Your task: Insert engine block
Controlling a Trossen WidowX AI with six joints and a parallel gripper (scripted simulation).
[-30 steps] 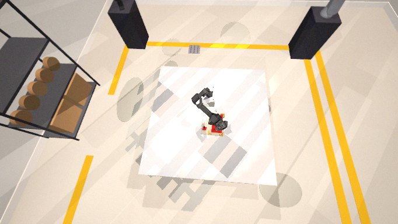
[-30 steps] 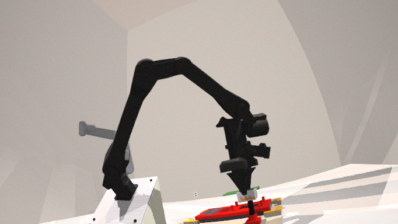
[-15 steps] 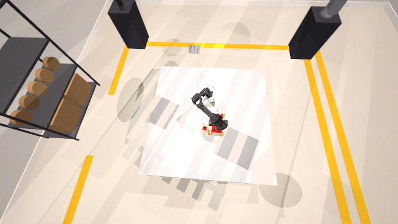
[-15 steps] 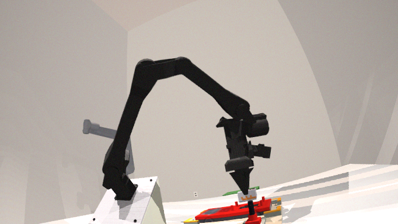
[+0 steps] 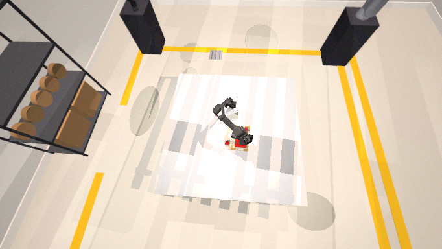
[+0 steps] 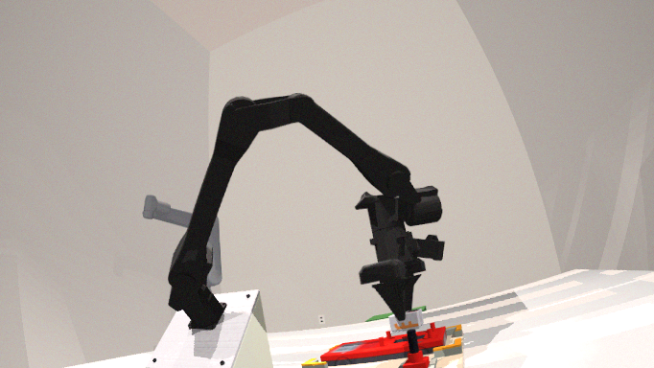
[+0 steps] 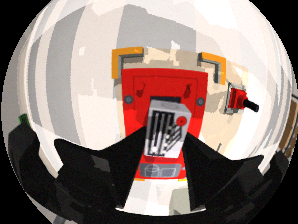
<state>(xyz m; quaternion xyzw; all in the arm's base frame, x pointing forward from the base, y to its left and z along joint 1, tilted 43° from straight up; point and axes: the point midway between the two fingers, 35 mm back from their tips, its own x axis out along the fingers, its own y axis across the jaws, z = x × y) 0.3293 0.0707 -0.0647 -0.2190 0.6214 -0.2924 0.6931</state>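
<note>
Right now my gripper tip is 1 cm above the grey engine block.
</note>
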